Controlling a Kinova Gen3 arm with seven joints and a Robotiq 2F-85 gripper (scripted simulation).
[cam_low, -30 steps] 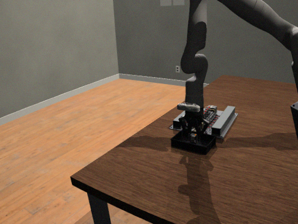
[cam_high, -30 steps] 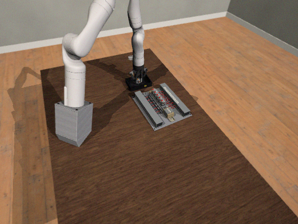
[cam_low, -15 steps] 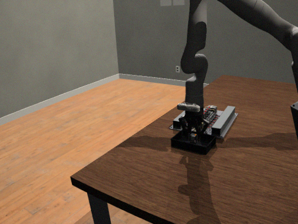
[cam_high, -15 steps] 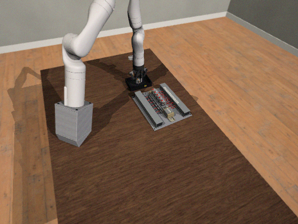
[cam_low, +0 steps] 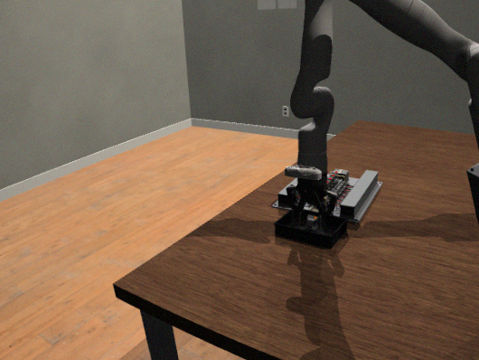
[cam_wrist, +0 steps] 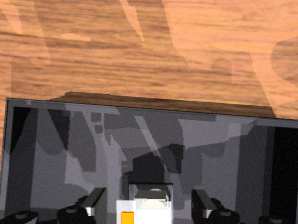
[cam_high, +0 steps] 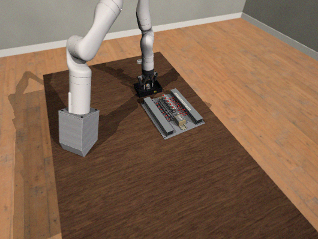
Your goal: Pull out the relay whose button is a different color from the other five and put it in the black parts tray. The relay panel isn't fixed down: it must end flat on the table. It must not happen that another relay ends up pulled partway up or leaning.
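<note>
My gripper is now 2 cm above the black parts tray. The rest, counted from my hand: relay 11 cm ahead, 23 cm to the right, 1 cm above; then relay panel 11 cm ahead, 24 cm to the right, 1 cm below.
</note>
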